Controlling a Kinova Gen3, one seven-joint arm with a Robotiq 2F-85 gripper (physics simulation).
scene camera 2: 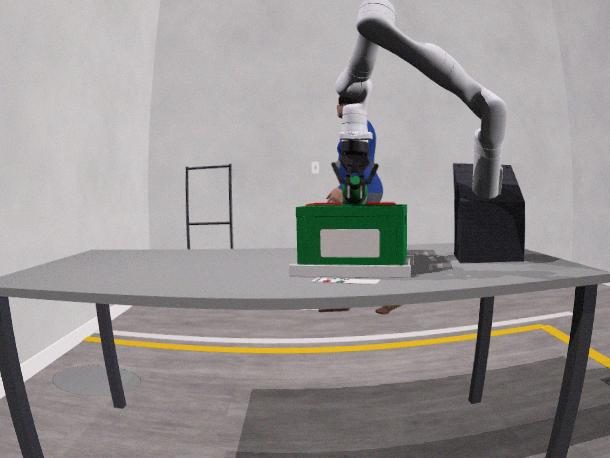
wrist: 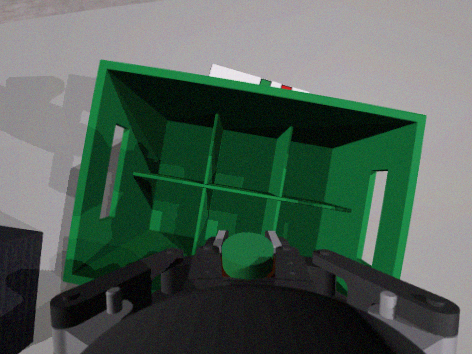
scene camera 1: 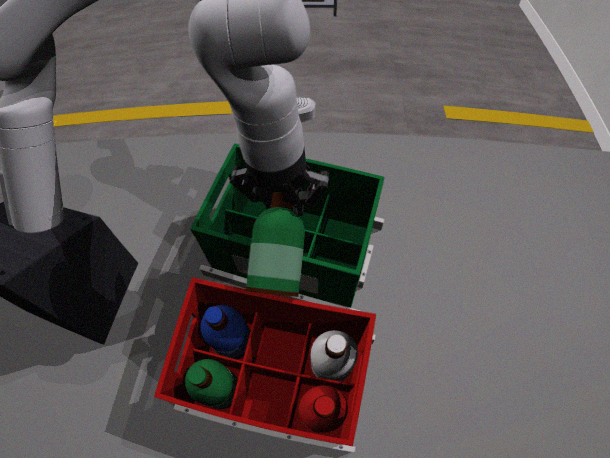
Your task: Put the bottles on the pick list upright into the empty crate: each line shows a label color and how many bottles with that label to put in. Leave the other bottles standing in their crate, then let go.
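Places are measured from the arm's base along level axes (x ahead, y left, z up), in metres.
Where they show: gripper, between the fingertips: [scene camera 2: 354, 199] [wrist: 246, 243]; arm's base, origin of its link: [scene camera 2: 485, 190] [scene camera 1: 39, 219].
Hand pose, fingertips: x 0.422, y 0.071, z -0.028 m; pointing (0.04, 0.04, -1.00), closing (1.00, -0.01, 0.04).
Each offset is from my fingertips to the top centre of the thing. Level surfaces: height alone.
My gripper [scene camera 1: 281, 199] [scene camera 2: 355, 189] [wrist: 246, 243] is shut on the neck of a green bottle @(0.002 m back, 0.059 m right, 0.065 m up) [scene camera 1: 276, 260] [scene camera 2: 355, 196] [wrist: 247, 254]. The bottle hangs tilted, its base towards the red crate [scene camera 1: 345, 310] [scene camera 2: 382, 203], above the near wall of the green crate [scene camera 1: 370, 228] [scene camera 2: 310, 240] [wrist: 350, 104] in scene camera 1. The visible cells of the green crate hold no bottle; the gripper hides part. In the red crate stand a blue bottle @(0.086 m back, 0.165 m right, 0.027 m down) [scene camera 1: 229, 335], a green bottle @(0.094 m back, 0.258 m right, 0.027 m down) [scene camera 1: 212, 386], a white bottle @(0.094 m ahead, 0.186 m right, 0.027 m down) [scene camera 1: 332, 364] and a red bottle @(0.086 m ahead, 0.275 m right, 0.027 m down) [scene camera 1: 322, 416]. The pick list @(0.027 m ahead, 0.182 m left, 0.189 m down) [scene camera 2: 367, 281] [wrist: 235, 74] shows green and red marks; its counts are unreadable.
The crates stand close together, with thin dividers and raised walls. The dark arm base [scene camera 1: 65, 272] [scene camera 2: 490, 230] stands beside them. A person in blue [scene camera 2: 378, 187] stands behind the gripper in scene camera 2, and a dark frame [scene camera 2: 209, 224] stands behind the table @(0.190 m down) [scene camera 2: 200, 285].
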